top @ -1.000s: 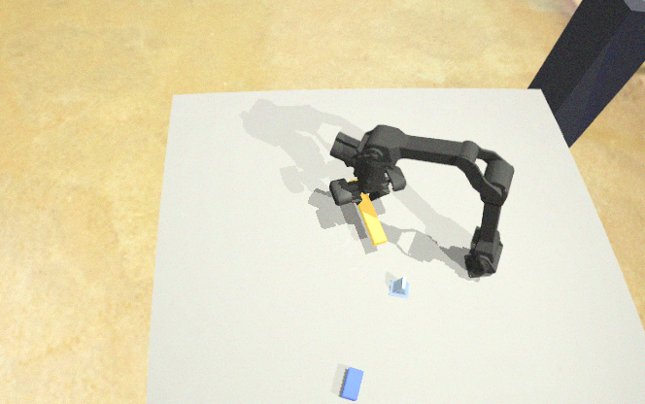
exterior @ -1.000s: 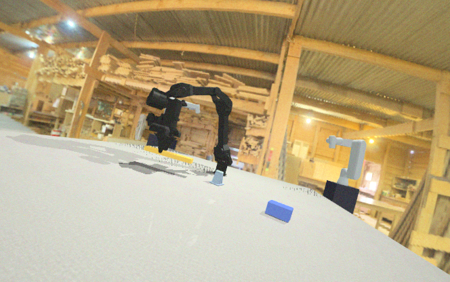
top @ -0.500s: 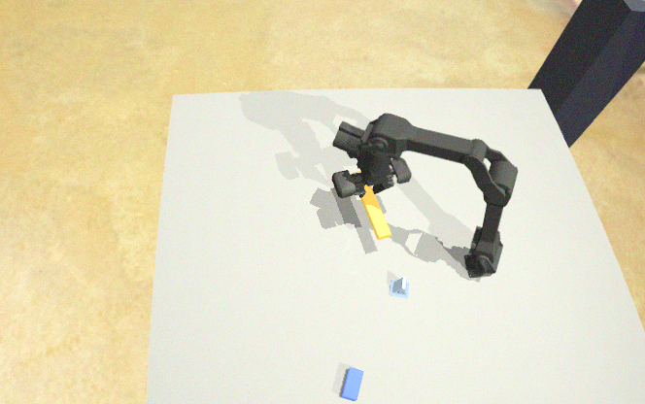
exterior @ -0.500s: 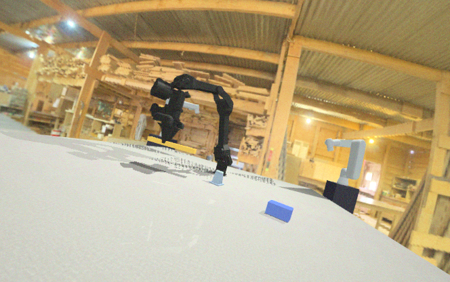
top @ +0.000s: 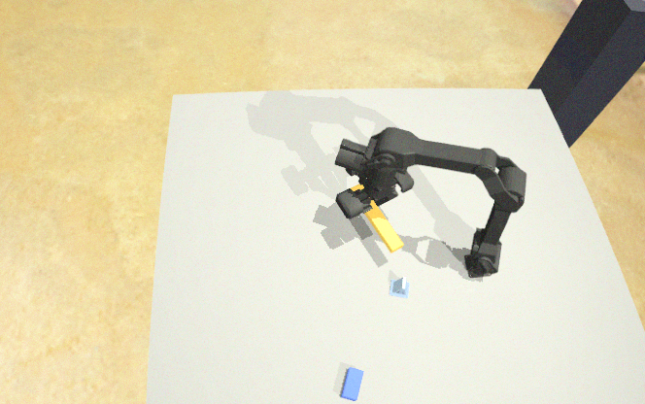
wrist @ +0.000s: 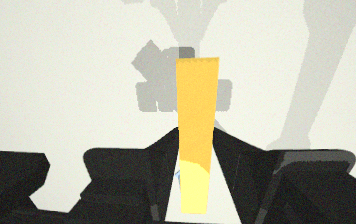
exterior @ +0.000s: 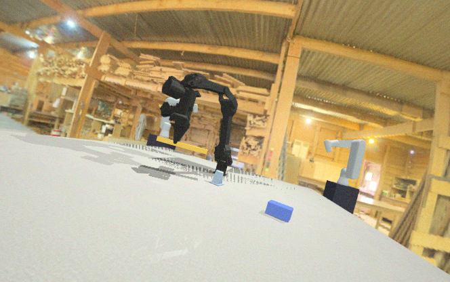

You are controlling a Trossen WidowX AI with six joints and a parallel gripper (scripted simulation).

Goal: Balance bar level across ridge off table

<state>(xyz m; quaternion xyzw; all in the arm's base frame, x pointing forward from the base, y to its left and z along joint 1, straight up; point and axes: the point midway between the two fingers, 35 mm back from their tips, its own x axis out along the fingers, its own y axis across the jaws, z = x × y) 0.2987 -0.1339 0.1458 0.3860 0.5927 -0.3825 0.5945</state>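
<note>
Right now my gripper tip is 10 mm past the bar and 30 mm to the right of it. Round my gripper tip: blue block: 80 mm ahead, 400 mm to the left, 90 mm below.
</note>
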